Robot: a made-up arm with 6 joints.
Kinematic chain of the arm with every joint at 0, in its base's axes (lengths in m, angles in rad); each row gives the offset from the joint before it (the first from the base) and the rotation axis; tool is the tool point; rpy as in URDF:
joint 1: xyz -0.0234 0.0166 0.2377 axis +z
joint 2: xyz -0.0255 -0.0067 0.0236 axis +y
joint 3: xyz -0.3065 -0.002 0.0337 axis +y
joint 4: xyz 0.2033 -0.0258 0.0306 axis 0.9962 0 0.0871
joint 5: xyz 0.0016 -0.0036 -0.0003 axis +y
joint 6: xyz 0.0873 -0.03 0.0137 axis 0.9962 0 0.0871
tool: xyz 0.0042 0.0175 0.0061 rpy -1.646 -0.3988 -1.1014
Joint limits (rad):
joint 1: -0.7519..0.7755
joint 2: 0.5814..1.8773
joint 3: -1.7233..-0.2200
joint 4: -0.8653..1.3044
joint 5: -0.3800..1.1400
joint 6: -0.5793..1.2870
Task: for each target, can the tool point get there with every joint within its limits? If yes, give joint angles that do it. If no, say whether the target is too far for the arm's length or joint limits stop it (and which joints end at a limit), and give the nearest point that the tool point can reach.
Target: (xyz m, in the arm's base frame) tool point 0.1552 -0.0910 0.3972
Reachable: yes | joints -0.3001 1.3897 -0.5860 -0.4715 0.0919 0.6914
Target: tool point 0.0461 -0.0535 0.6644
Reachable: yes | joints -0.2460 0.9335 -1.3748 0.1385 0.4721 0.4517
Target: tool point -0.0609 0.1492 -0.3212
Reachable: no: joint limits stop it (at a limit: joint 1, joint 2, joint 4, joint 6) | nearest point 0.0527 0.0641 0.2428 | short by 0.582 m
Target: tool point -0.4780 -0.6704 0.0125
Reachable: no: too far | nearest point -0.0145 -0.1471 0.2761 | short by 0.747 m
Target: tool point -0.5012 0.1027 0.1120
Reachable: no: joint limits stop it (at a limit: joint 1, joint 2, joint 3, joint 5, joint 6) | nearest point -0.1077 -0.0118 0.3323 | short by 0.465 m
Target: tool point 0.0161 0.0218 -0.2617
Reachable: no: joint limits stop it (at a limit: joint 2, joint 3, joint 4, joint 6) | nearest point 0.0619 0.0278 0.2407 | short by 0.505 m
